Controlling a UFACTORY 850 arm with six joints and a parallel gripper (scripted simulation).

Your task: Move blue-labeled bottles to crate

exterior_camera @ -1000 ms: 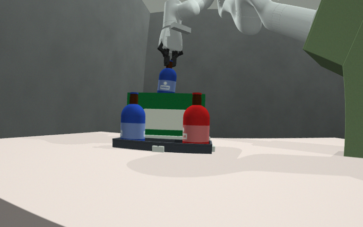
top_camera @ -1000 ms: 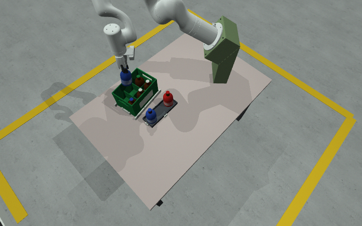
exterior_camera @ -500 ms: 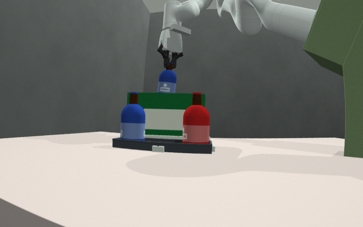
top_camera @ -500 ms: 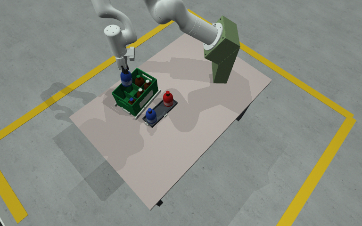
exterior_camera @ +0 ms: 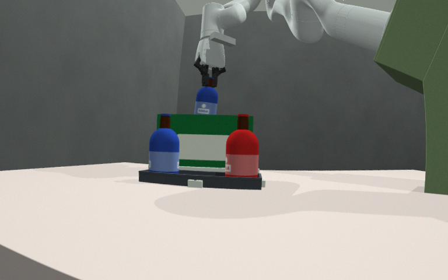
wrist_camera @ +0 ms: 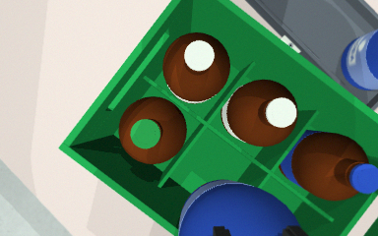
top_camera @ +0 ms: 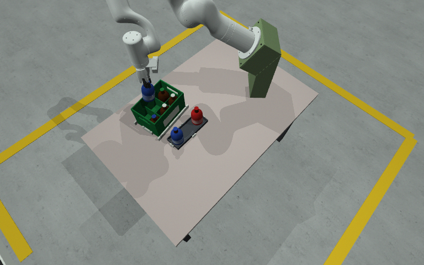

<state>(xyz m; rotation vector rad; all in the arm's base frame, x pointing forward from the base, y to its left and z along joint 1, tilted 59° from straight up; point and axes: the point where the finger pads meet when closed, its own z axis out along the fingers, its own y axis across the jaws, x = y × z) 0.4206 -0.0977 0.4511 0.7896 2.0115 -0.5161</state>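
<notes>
My gripper is now 1 cm short of the green crate, 4 cm to the right of it and 23 cm above it. Round my hand: dark tray (3 cm ahead, 25 cm to the left, 30 cm below); then red-labeled bottle (6 cm behind, 27 cm to the left, 23 cm below); then brown-necked bottle (10 cm ahead, 7 cm to the left, 22 cm below).
</notes>
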